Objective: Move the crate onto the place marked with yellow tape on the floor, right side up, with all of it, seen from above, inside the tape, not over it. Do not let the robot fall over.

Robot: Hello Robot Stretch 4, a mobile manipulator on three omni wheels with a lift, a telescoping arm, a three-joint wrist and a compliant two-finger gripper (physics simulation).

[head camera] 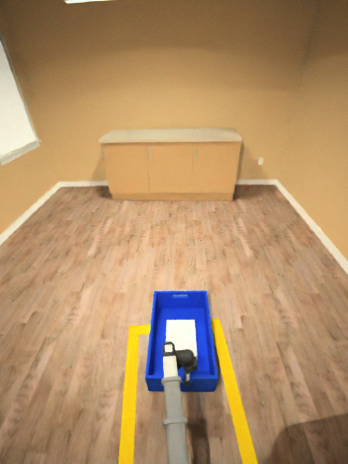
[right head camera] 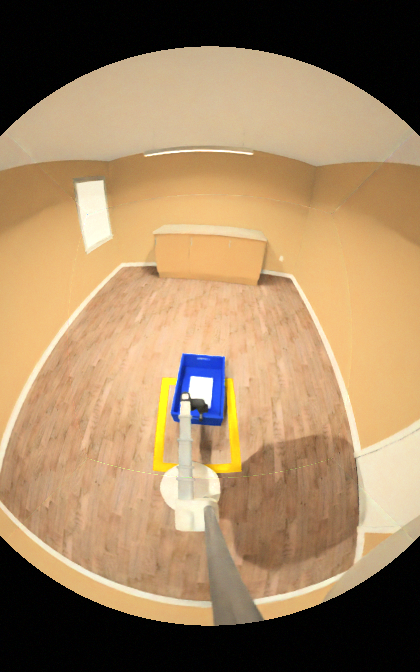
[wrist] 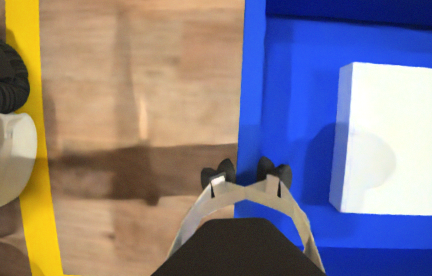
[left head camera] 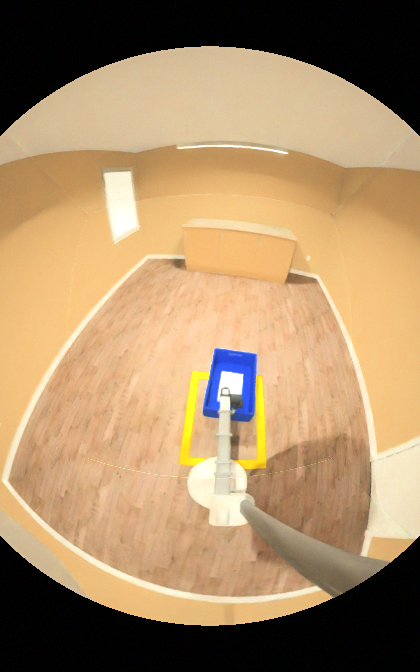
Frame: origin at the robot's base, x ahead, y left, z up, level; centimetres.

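Seen in the pictures: gripper, fingertip midpoint: (head camera: 186,379) (wrist: 246,173).
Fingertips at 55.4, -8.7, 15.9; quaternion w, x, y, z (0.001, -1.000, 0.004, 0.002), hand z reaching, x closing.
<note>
Offsets run from my fingertips to a thing's middle, as dx, dy, dz.
The blue crate @[+29.3, -0.4, -7.6] (head camera: 180,314) (left head camera: 232,367) (right head camera: 205,372) (wrist: 295,75) is right side up, with a white block @[+29.2, -0.4, -14.1] (head camera: 181,335) (left head camera: 231,382) (right head camera: 201,390) (wrist: 390,140) inside. Its far part reaches across the far side of the yellow tape (head camera: 130,395) (left head camera: 188,420) (right head camera: 160,425) (wrist: 22,30); its near part is between the side strips, close to the right one. My gripper (head camera: 188,382) (left head camera: 233,411) (right head camera: 201,416) (wrist: 246,173) is shut on the crate's near wall, one fingertip on each side. Whether the crate's bottom touches the floor cannot be told.
My round white base (left head camera: 200,482) (right head camera: 172,487) stands at the near tape side and hides part of it in the head views. A low wooden cabinet (head camera: 172,167) (left head camera: 237,255) (right head camera: 210,257) stands at the far wall. Walls enclose the floor.
</note>
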